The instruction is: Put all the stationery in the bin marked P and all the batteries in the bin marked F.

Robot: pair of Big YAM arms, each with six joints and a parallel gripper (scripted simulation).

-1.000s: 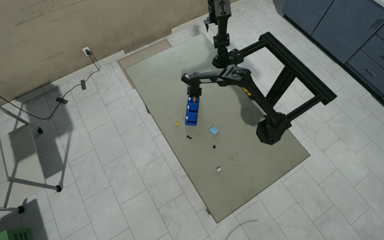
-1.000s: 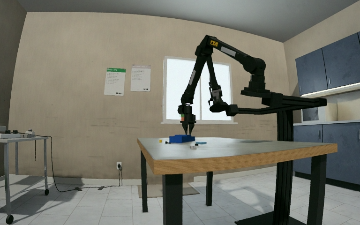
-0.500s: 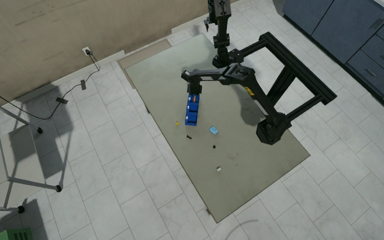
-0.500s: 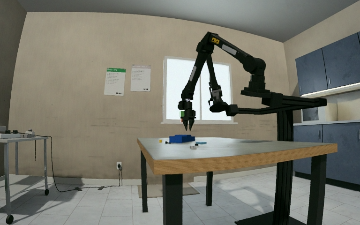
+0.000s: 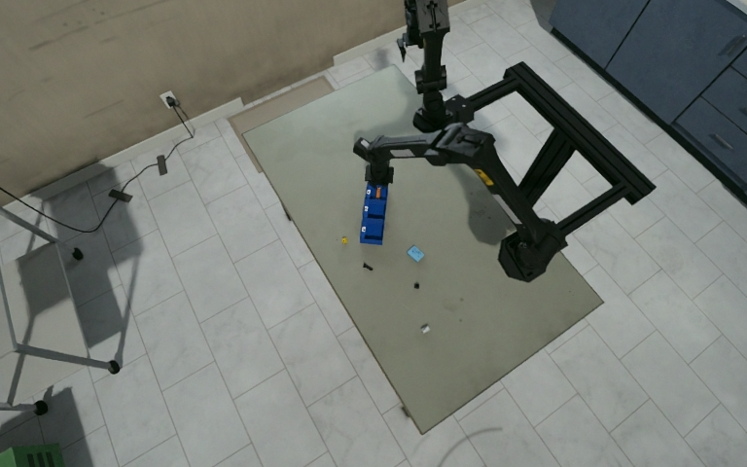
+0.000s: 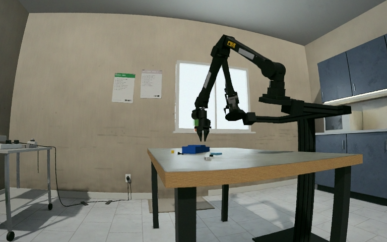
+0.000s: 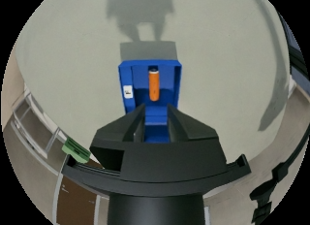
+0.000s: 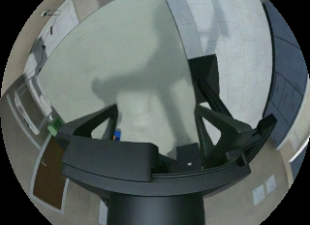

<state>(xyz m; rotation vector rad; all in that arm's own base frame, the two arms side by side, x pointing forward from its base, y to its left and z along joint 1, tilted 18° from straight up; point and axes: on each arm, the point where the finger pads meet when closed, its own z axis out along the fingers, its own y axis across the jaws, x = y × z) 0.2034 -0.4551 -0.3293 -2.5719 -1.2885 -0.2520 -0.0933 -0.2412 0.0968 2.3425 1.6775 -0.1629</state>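
The light blue pad lies 20 mm behind my left hand, 280 mm to the left of it and 70 mm below it. The rest, counted from my left hand: yellow piece: 200 mm ahead, 130 mm to the left, 70 mm below; orange battery: 10 mm to the right, 60 mm below; blue three-compartment bin row: 50 mm ahead, 70 mm to the left, 50 mm below.
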